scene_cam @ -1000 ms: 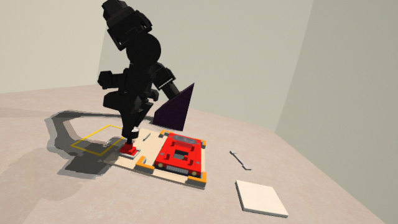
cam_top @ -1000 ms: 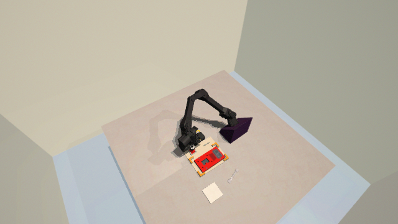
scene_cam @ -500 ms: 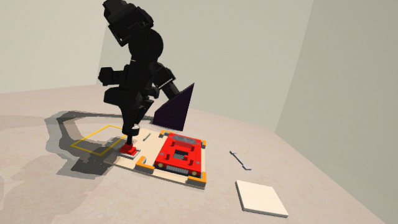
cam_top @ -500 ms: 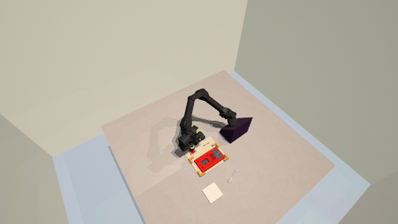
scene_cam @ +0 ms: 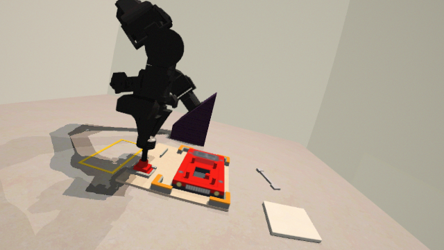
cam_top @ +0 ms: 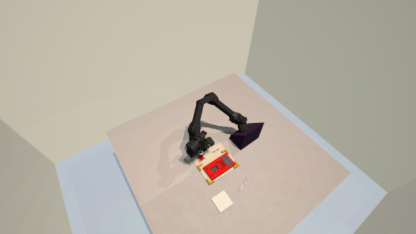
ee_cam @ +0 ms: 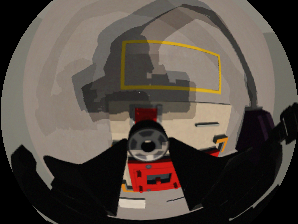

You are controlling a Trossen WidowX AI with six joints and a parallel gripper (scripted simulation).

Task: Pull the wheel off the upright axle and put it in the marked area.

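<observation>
The black upright axle lies 40 mm below my gripper tip. The rest, counted from my gripper tip: grey wrench (110 mm behind, 320 mm to the left, 70 mm below); wheel (right at my gripper tip); square plate (70 mm ahead, 320 mm to the left, 70 mm below).
</observation>
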